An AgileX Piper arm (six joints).
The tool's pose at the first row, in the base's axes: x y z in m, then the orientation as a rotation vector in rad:
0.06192, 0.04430, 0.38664, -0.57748, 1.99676, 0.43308
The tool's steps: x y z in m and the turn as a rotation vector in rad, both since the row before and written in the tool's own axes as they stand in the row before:
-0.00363, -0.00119, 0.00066, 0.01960, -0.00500, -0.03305
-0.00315, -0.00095, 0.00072, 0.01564, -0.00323, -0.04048
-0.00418, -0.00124, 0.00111, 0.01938, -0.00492, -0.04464
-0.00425, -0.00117, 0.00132, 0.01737, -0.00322, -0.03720
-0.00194, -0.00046, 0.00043, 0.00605, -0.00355, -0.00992
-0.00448, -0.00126, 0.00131, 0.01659, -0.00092, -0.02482
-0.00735, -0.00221, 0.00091, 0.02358, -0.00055, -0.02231
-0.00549, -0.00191, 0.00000, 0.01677, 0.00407, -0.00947
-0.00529, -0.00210, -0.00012, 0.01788, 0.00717, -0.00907
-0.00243, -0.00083, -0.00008, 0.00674, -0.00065, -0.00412
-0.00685, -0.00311, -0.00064, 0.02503, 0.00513, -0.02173
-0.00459, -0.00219, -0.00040, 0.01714, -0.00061, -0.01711
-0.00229, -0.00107, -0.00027, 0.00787, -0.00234, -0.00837
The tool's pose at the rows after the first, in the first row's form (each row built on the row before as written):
0.06456, 0.04445, 0.38948, -0.59578, 1.98183, 0.39404
0.06685, 0.04479, 0.39193, -0.62399, 1.96494, 0.35415
0.06990, 0.04546, 0.39517, -0.65288, 1.94443, 0.30848
0.07298, 0.04644, 0.39844, -0.67603, 1.92763, 0.26909
0.07417, 0.04692, 0.40002, -0.68053, 1.92052, 0.25801
0.07725, 0.04804, 0.40358, -0.69267, 1.91014, 0.22656
0.08132, 0.04931, 0.41003, -0.69771, 1.90072, 0.18989
0.08388, 0.04984, 0.41522, -0.69616, 1.90051, 0.16648
0.08636, 0.05013, 0.42034, -0.69406, 1.90322, 0.14127
0.08740, 0.05039, 0.42268, -0.69328, 1.90074, 0.13241
0.09037, 0.05033, 0.42962, -0.69774, 1.89612, 0.09302
0.09237, 0.05031, 0.43431, -0.70211, 1.88797, 0.06605
0.09326, 0.05033, 0.43669, -0.70426, 1.88201, 0.05407

